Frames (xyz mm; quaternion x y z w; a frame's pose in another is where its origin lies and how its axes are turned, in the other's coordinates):
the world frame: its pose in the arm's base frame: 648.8 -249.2 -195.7 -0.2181 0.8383 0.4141 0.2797
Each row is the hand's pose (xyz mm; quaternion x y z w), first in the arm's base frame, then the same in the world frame.
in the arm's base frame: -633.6 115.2 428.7 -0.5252 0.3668 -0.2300 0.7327
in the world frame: 505.3 1328.1 -384.8 0.3576 -0.2440 -0.7280 0.5317
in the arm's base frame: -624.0 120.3 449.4 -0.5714 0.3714 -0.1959 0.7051
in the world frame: 484.0 1337.0 -388.3 0.3120 -0.2079 -0.7448 0.5521
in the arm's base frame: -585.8 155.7 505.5 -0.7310 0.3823 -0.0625 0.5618
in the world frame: 414.2 1366.2 -376.5 0.1288 -0.0477 -0.7795 0.6111
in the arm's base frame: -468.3 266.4 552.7 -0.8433 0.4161 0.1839 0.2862
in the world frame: 280.8 1385.2 -275.8 -0.1553 0.1856 -0.6832 0.6889
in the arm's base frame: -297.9 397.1 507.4 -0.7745 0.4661 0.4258 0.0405
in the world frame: 165.2 1331.0 -97.4 -0.3717 0.3243 -0.4453 0.7473
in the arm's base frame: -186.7 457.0 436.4 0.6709 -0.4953 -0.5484 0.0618
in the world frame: 120.1 1257.6 19.1 -0.4557 0.3486 -0.2754 0.7713
